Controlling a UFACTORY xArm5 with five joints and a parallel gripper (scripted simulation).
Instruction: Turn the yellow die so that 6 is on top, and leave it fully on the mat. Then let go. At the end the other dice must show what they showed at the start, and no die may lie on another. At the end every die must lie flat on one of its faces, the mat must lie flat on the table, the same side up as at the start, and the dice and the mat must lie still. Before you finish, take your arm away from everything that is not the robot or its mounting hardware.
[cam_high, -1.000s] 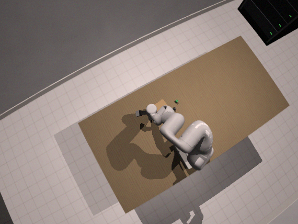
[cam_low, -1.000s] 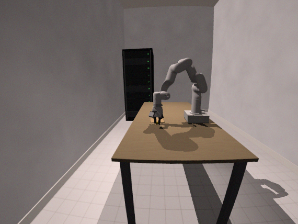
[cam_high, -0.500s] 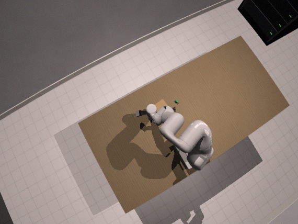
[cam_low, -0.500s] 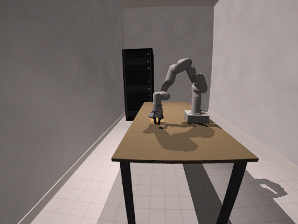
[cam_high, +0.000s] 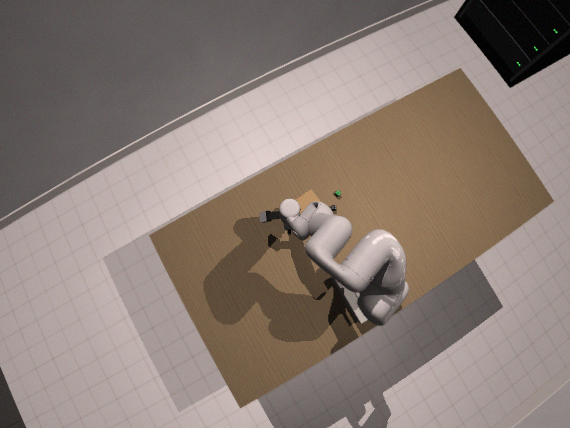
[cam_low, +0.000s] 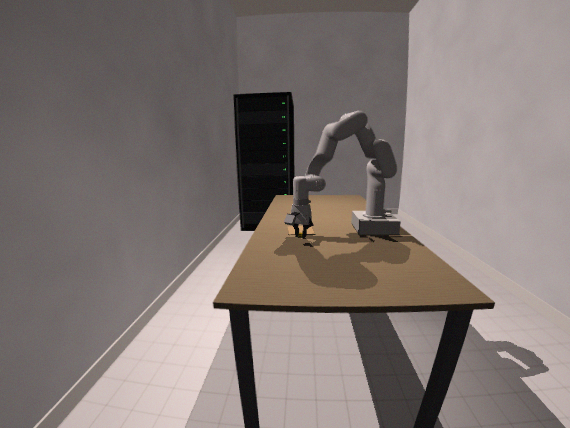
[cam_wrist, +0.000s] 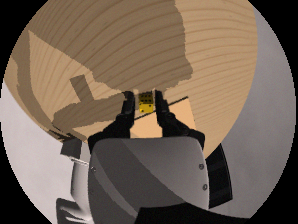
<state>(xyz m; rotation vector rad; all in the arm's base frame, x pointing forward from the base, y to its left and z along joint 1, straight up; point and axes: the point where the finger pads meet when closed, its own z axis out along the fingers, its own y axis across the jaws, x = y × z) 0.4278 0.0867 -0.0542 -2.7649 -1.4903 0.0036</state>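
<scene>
Now: hand 1 cm above the yellow die. From my hand the other things lie so: green die (26 cm to the right, 4 cm behind, 1 cm below); then black die (20 cm to the right, 8 cm behind, 1 cm below); then tan mat (10 cm to the right, 2 cm below, 1 cm behind).
</scene>
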